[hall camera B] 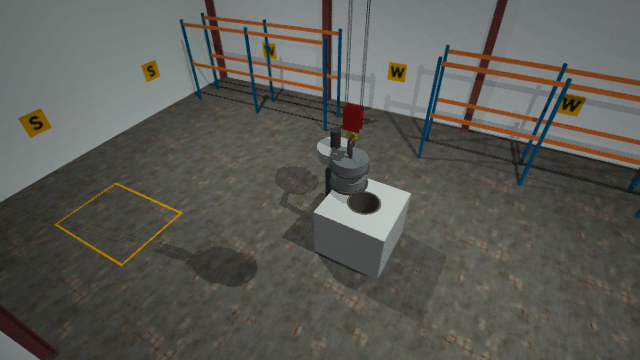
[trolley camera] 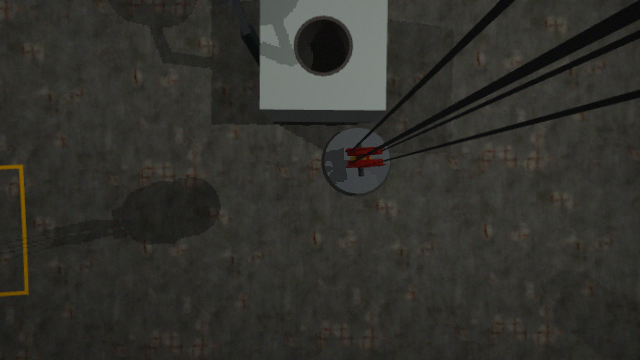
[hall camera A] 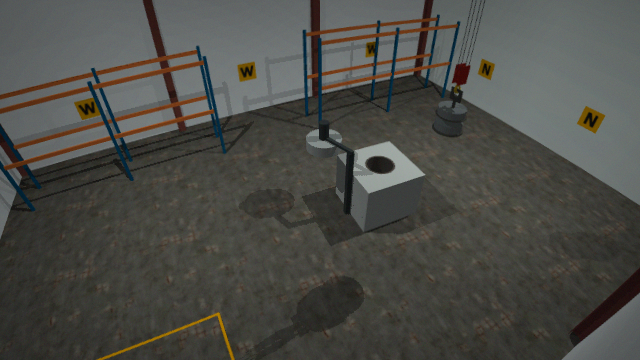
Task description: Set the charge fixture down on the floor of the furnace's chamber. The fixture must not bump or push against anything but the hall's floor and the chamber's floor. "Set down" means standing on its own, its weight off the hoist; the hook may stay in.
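The grey charge fixture (hall camera A: 448,124) (hall camera B: 349,175) (trolley camera: 372,180), with stacked round discs, hangs upright from the hook (hall camera A: 457,91) (hall camera B: 352,136) (trolley camera: 361,158) under the red block. Its shadow (hall camera A: 330,304) (hall camera B: 225,266) (trolley camera: 170,210) lies well apart from it, so it is off the floor. The white furnace (hall camera A: 392,200) (hall camera B: 350,242) (trolley camera: 370,80) has a dark round chamber opening (hall camera A: 380,165) (hall camera B: 364,203) (trolley camera: 323,46) in its top. In the trolley view the fixture is beyond the furnace's lower edge, slightly right of the opening. The chamber's floor is hidden in darkness.
The round lid (hall camera A: 315,145) (hall camera B: 325,150) is swung aside beside the furnace on a dark post (hall camera A: 348,187) (hall camera B: 328,182). Blue and orange racks (hall camera A: 320,80) (hall camera B: 325,85) stand along the W wall. A yellow outline (hall camera A: 165,335) (hall camera B: 150,197) (trolley camera: 24,230) marks the floor.
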